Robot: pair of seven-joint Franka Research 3 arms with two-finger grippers.
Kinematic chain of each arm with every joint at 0, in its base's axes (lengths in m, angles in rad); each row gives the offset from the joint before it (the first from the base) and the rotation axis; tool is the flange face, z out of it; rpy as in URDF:
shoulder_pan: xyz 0 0 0.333 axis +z
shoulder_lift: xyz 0 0 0 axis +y
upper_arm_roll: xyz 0 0 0.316 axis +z
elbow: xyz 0.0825 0 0 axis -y
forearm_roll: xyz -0.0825 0 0.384 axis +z
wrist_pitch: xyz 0 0 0 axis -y
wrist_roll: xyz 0.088 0 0 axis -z
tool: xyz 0 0 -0.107 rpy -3.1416 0 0
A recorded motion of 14 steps. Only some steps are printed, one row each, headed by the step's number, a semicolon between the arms.
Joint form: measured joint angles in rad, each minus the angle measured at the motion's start. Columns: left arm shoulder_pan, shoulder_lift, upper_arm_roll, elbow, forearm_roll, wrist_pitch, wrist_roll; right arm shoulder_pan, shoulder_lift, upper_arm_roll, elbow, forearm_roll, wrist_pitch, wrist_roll.
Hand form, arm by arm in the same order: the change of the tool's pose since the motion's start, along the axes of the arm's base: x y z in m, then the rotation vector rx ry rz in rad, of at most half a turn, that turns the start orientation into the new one. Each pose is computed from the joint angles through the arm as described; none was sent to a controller.
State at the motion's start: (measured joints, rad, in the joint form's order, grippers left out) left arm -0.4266 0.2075 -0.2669 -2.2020 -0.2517 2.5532 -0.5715; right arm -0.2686 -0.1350 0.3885 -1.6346 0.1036 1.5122 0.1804
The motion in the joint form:
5: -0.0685 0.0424 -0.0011 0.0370 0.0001 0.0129 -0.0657; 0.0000 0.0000 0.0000 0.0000 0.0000 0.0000 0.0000
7: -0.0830 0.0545 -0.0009 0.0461 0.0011 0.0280 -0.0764; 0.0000 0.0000 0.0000 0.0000 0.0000 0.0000 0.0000
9: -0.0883 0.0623 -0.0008 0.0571 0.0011 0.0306 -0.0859; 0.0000 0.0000 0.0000 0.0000 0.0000 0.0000 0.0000
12: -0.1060 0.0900 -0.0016 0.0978 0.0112 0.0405 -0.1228; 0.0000 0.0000 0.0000 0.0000 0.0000 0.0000 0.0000
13: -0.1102 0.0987 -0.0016 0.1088 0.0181 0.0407 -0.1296; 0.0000 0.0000 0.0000 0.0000 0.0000 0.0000 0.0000
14: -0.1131 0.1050 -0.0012 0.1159 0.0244 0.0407 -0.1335; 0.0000 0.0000 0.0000 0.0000 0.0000 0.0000 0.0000
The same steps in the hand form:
5: -0.0166 -0.0369 -0.0066 -0.0119 0.0164 -0.0010; 0.0000 0.0000 0.0000 0.0000 0.0000 0.0000
7: -0.0191 -0.0450 -0.0080 -0.0197 0.0104 -0.0018; 0.0000 0.0000 0.0000 0.0000 0.0000 0.0000
9: -0.0184 -0.0494 -0.0075 -0.0248 0.0097 0.0035; 0.0000 0.0000 0.0000 0.0000 0.0000 0.0000
12: -0.0161 -0.0653 -0.0050 -0.0409 0.0021 0.0182; 0.0000 0.0000 0.0000 0.0000 0.0000 0.0000
13: -0.0155 -0.0692 -0.0053 -0.0414 0.0001 0.0164; 0.0000 0.0000 0.0000 0.0000 0.0000 0.0000
14: -0.0151 -0.0717 -0.0059 -0.0404 -0.0016 0.0135; 0.0000 0.0000 0.0000 0.0000 0.0000 0.0000

